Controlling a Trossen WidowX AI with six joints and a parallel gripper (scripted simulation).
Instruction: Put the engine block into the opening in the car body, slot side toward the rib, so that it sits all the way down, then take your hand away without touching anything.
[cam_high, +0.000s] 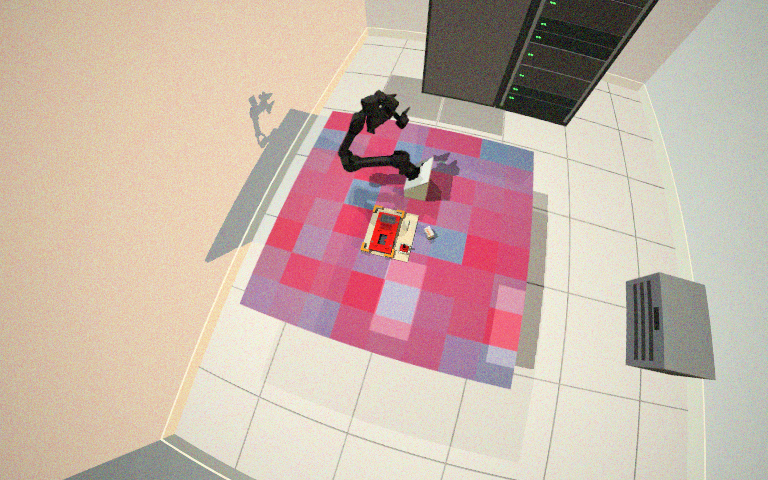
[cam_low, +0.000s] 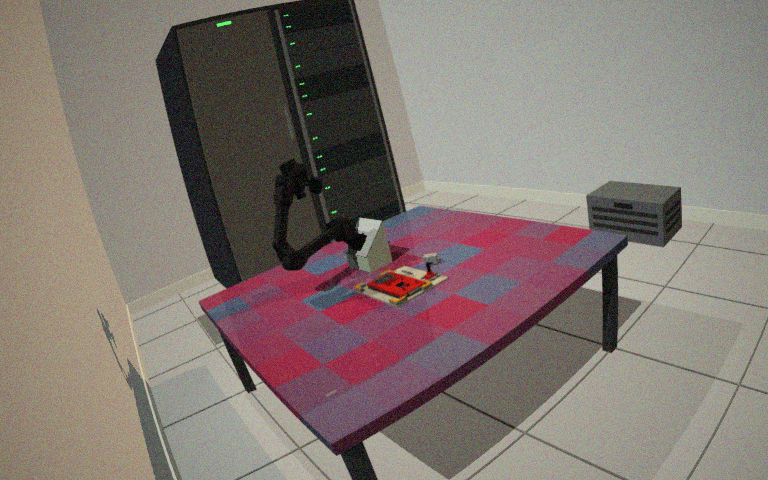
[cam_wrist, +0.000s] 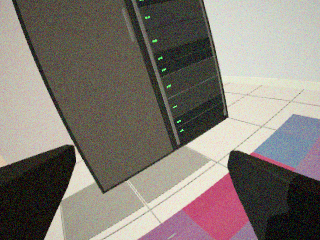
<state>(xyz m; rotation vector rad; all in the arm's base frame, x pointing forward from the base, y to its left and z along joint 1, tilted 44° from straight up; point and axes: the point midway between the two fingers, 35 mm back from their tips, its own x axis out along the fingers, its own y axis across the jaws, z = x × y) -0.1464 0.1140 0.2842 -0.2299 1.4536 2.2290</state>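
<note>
Now: the grey engine block 440 mm ahead of my gripper tip, 220 mm to the left of it and 370 mm below it. From my gripper tip the other things lie so: beige fixture plate (480 mm ahead, 30 mm to the left, 370 mm below).
</note>
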